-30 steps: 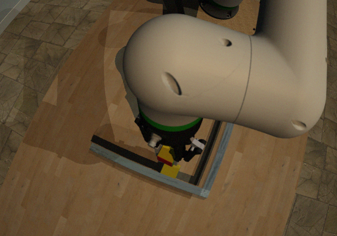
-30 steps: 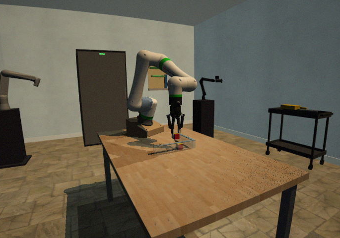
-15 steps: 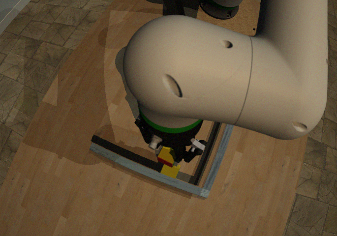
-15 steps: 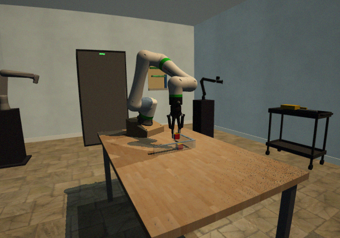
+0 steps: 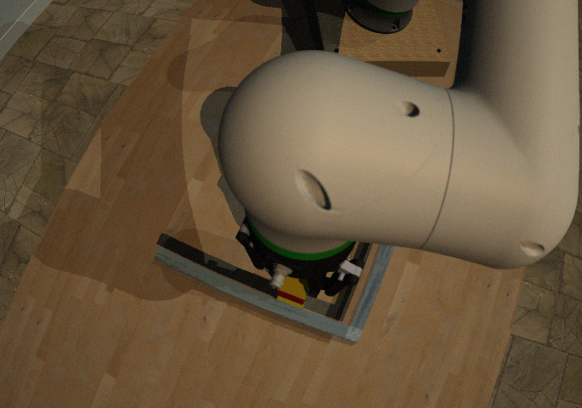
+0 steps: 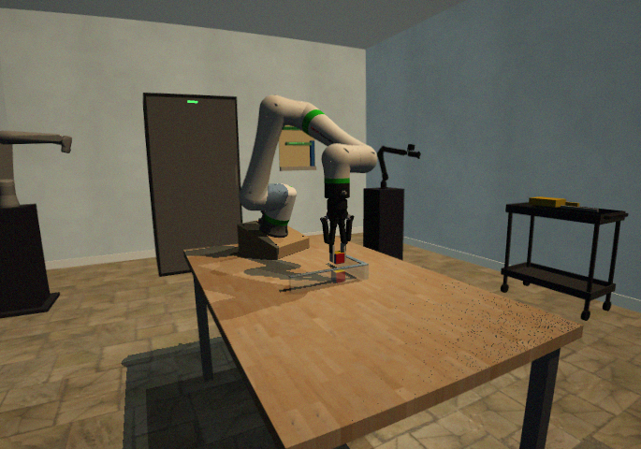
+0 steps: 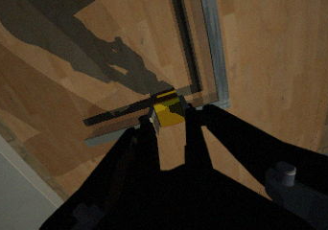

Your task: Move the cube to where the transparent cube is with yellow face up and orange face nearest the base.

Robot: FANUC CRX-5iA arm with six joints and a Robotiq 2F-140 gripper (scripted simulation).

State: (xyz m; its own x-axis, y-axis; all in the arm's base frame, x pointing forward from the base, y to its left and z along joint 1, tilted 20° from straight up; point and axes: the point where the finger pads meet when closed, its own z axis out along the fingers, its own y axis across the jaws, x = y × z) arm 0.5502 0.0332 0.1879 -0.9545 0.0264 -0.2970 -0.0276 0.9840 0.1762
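My hand is 90 mm above the transparent cube. The rest, counted from my hand: grey frame: 100 mm to the left, 80 mm behind, 70 mm below.
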